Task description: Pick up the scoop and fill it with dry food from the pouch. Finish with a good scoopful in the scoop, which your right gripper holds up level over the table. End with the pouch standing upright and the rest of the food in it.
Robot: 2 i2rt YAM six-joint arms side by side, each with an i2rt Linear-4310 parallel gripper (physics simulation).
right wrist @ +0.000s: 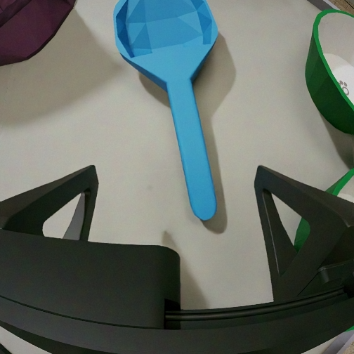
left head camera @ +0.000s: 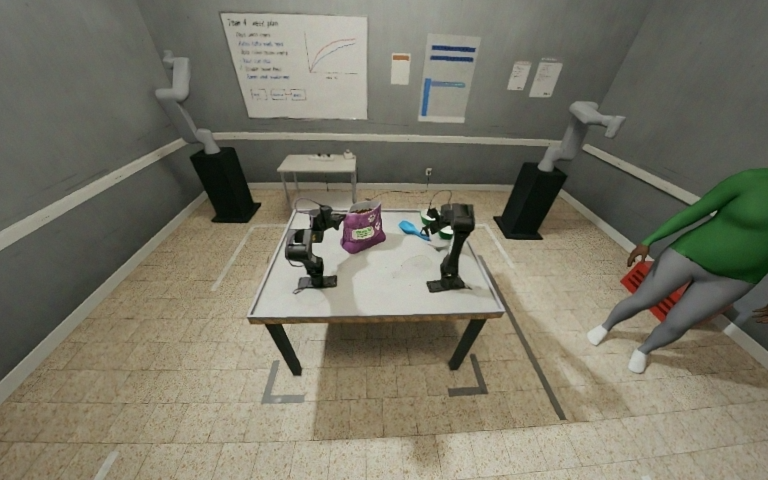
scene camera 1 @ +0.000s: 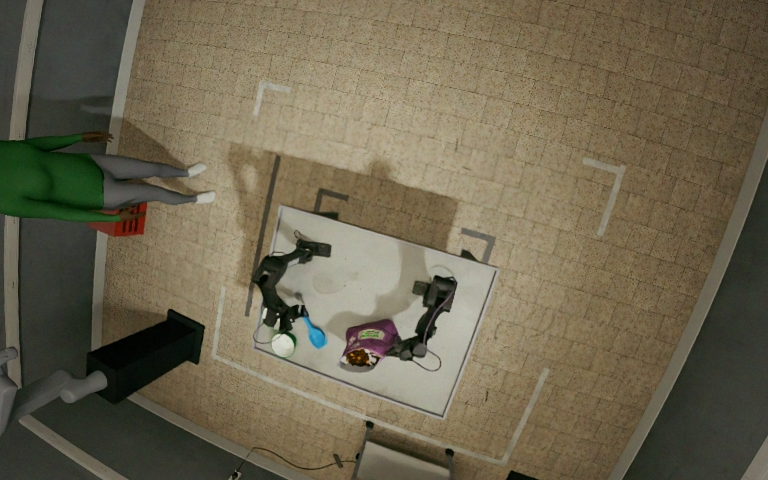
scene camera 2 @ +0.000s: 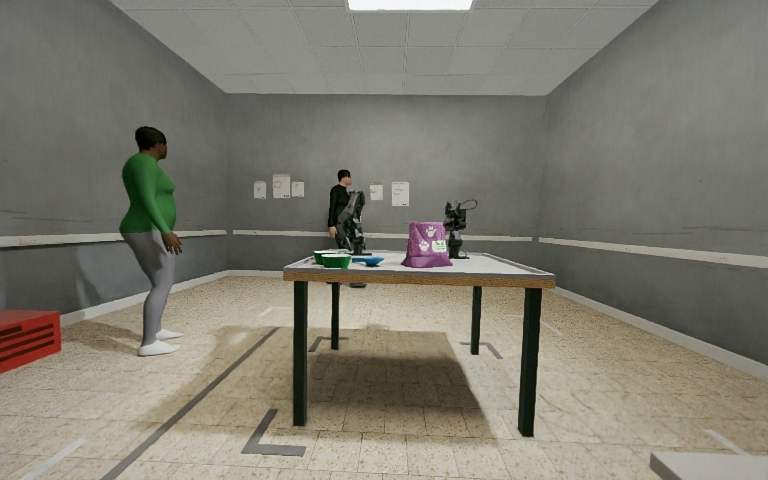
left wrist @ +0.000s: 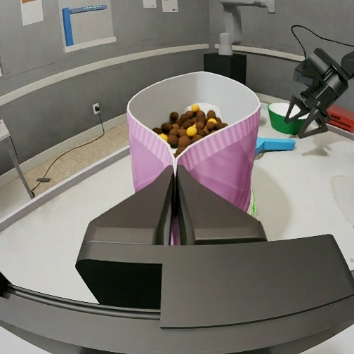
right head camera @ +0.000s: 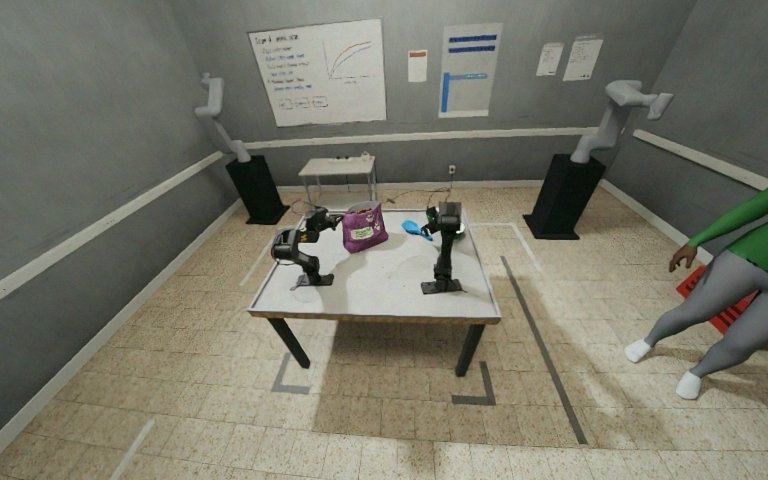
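The purple pouch (left head camera: 363, 233) (scene camera 1: 372, 335) (scene camera 2: 424, 246) (left wrist: 225, 172) stands upright and open, with brown and yellow dry food (scene camera 1: 361, 357) (left wrist: 192, 127) inside. My left gripper (left wrist: 174, 174) is shut on the pouch's upper side edge. The blue scoop (left head camera: 408, 227) (scene camera 1: 316, 336) (scene camera 2: 372, 261) (right wrist: 187, 125) lies on the table beside the pouch, its bowl hollow side up and empty, its handle toward my right gripper. My right gripper (left wrist: 291, 128) (right wrist: 176, 173) is open and empty, above the table near the handle's end. In the right wrist view the handle's end lies below the fingertips' line, between the fingers.
A green bowl (scene camera 1: 283, 344) (scene camera 2: 336, 260) (right wrist: 320, 75) with a white inside stands beside the scoop. A second green bowl (scene camera 2: 319, 255) (right wrist: 303, 235) stands close to it, partly hidden by my right gripper in the right wrist view. The white table (left head camera: 373, 294) has a raised grey rim.
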